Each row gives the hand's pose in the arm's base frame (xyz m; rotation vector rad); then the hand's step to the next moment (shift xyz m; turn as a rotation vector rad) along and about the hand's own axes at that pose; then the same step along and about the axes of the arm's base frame.
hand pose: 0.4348 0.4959 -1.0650 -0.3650 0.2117 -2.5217
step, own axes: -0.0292 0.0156 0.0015 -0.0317 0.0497 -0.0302
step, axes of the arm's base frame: 0.0319 0.0036 -0.0083 0.0421 -0.0207 -0.0468
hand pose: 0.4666 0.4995 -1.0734 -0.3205 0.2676 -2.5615
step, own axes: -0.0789 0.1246 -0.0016 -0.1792 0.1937 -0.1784
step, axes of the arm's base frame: 0.1257 -0.0615 -0.0466 0.1929 -0.0434 -0.2497
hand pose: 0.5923 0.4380 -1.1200 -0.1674 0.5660 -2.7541
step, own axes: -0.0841 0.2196 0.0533 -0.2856 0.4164 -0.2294
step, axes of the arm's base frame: 0.1520 -0.1820 -0.0436 0.3483 -0.1826 -0.3910
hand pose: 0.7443 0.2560 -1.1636 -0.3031 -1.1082 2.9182
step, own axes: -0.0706 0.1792 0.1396 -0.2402 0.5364 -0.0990
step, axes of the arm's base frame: 0.0553 -0.2313 -0.0032 0.2877 -0.3550 -0.3827
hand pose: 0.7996 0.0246 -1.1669 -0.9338 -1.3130 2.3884
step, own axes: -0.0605 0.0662 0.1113 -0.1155 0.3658 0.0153
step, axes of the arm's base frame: -0.0208 -0.1408 0.0130 0.1060 -0.2724 -0.2489
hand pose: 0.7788 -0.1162 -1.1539 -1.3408 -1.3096 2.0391
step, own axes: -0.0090 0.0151 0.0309 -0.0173 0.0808 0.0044
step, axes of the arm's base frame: -0.0196 -0.0293 -0.0046 0.0186 -0.0548 -0.0591
